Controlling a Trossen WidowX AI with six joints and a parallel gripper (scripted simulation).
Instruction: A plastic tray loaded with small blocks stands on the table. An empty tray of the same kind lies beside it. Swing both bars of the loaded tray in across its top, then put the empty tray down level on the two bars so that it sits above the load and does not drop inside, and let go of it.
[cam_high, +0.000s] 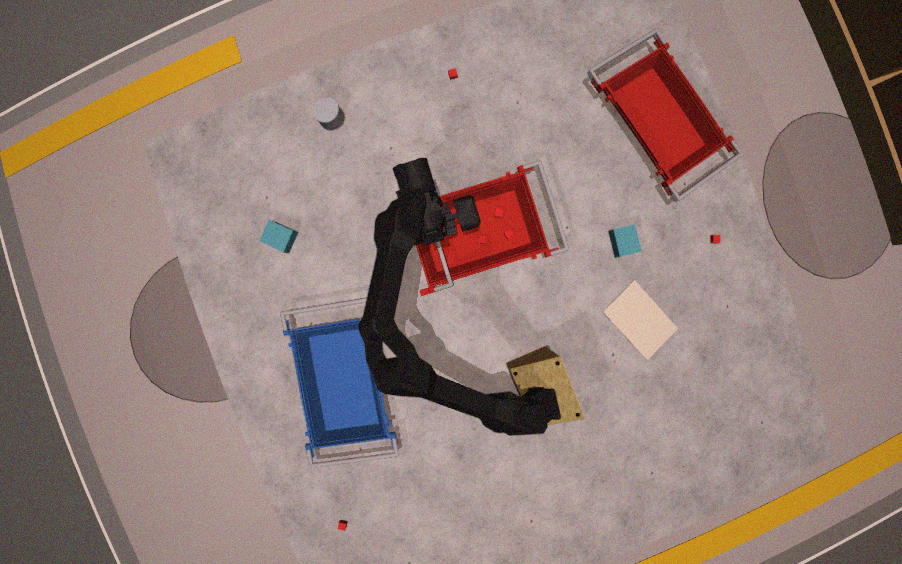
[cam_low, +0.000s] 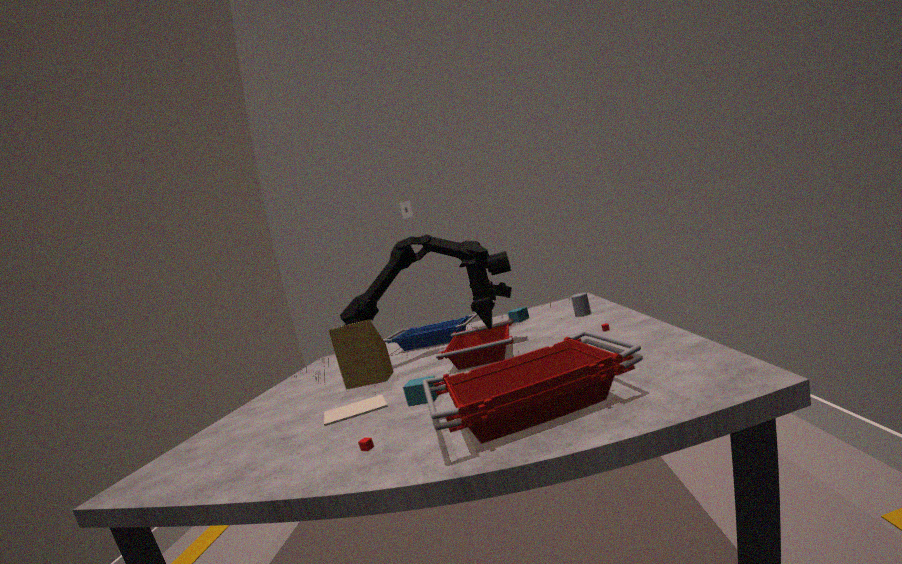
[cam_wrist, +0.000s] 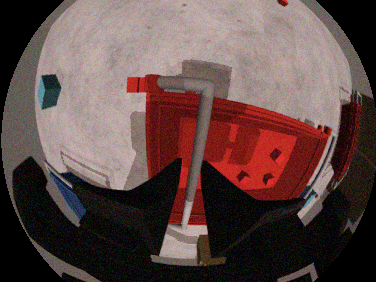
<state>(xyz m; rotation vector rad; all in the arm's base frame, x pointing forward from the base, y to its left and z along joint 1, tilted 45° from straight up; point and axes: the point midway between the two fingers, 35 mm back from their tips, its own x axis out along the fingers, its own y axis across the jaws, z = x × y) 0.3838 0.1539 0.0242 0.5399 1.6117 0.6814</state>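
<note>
My gripper tip is 260 mm past the blue tray, 270 mm to the right of it and 10 mm above it. Also, from my gripper tip: beige sheet (300 mm behind, 390 mm to the right, 50 mm below); grey cylinder (300 mm ahead, 150 mm to the left, 20 mm below).
</note>
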